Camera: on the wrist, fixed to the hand. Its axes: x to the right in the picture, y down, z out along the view.
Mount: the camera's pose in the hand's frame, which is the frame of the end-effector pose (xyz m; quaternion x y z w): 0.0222 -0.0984 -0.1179 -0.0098 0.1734 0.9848 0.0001
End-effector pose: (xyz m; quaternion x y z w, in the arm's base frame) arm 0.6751 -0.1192 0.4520 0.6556 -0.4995 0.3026 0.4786
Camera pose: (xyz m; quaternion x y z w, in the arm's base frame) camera 0.7847 -0.0135 0.4817 0.5490 0.5657 -0.5802 0.2049
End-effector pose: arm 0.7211 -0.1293 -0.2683 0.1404 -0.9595 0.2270 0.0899
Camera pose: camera 0.7435 -0.1644 -0.1188 0.9852 0.1250 -0.1035 0.0558
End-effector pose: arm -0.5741 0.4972 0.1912 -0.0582 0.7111 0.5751 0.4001
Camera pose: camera -0.5948 0.3710 0.1033 -0.5967 -0.1211 -0.3910 0.6902
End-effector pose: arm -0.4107 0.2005 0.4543 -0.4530 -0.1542 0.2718 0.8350
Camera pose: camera -0.3025 0.0909 0.4733 0.2072 -0.5882 -0.7422 0.2453
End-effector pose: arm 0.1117 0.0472 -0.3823 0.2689 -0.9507 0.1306 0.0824
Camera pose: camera 0.1556 -0.0100 -0.2449 -0.9597 -0.2519 0.1185 0.0389
